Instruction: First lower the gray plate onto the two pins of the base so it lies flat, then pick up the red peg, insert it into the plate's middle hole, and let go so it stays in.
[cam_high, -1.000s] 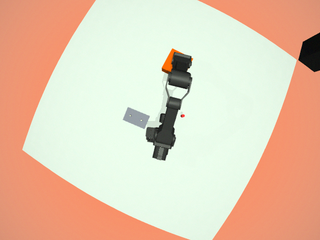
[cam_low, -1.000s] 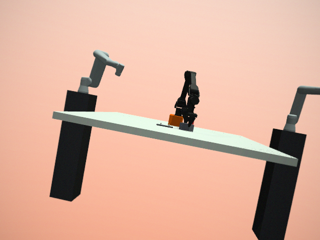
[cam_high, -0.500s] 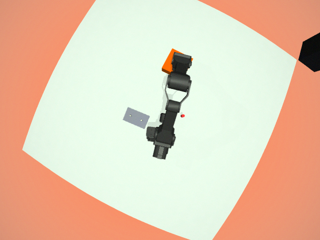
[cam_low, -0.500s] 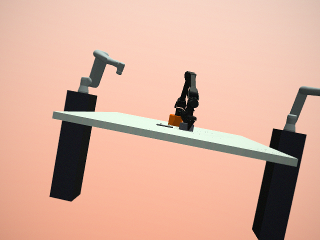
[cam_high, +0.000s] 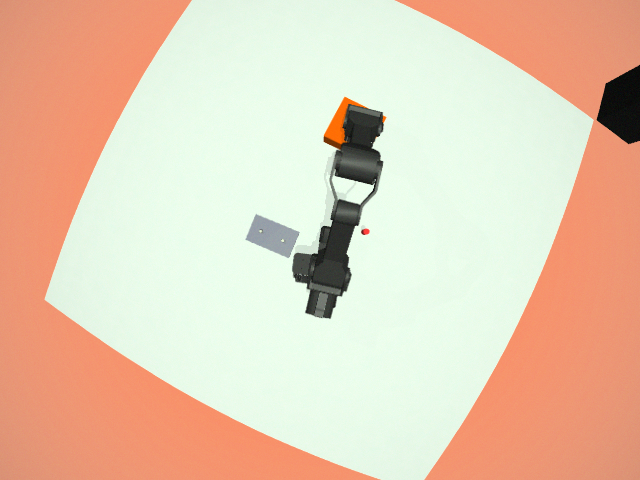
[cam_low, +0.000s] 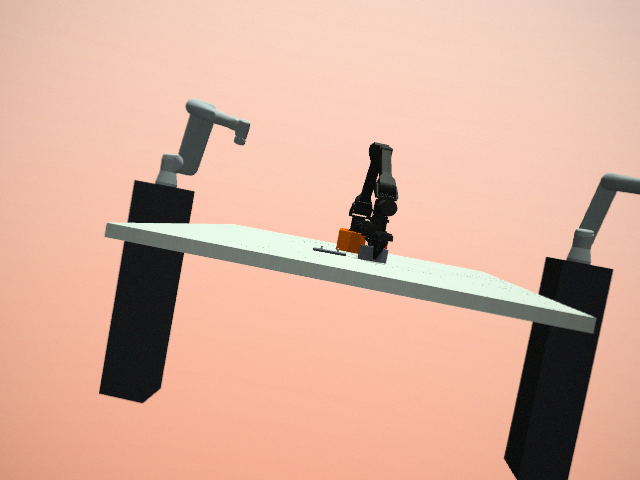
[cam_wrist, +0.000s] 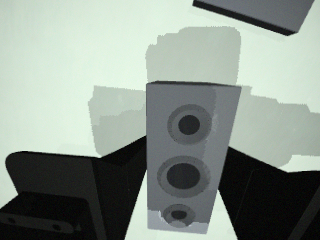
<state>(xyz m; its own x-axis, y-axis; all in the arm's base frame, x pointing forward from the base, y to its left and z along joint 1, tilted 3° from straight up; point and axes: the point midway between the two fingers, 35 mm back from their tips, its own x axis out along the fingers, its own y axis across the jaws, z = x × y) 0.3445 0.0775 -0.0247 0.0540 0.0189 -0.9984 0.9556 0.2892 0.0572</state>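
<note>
Right now the gray plate is 3 cm above my gripper tip. Also, from my gripper tip: red peg 11 cm behind, 4 cm to the left, 3 cm above.
</note>
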